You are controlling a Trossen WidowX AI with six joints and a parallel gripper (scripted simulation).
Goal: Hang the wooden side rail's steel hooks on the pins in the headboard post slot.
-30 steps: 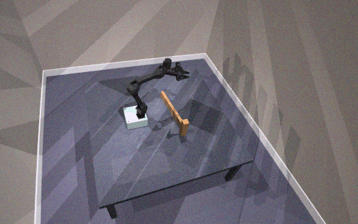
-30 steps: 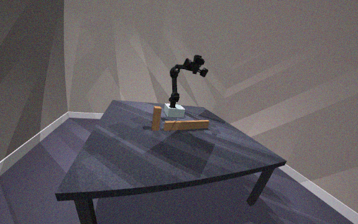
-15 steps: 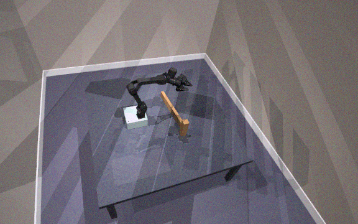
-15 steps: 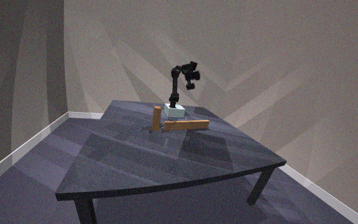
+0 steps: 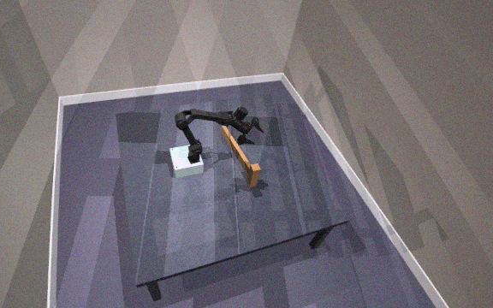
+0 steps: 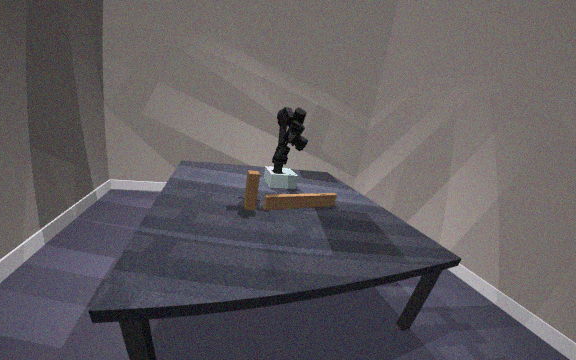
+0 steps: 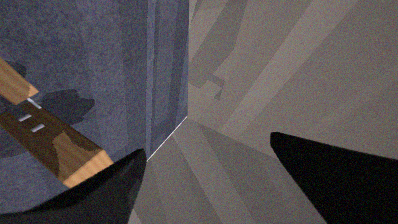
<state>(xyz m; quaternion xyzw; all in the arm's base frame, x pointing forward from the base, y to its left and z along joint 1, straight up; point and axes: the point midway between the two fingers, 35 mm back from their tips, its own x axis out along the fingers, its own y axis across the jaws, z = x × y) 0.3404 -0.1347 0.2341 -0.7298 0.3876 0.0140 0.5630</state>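
My gripper tip is now 60 mm past the headboard post, 100 mm to the left of it and 230 mm above it.
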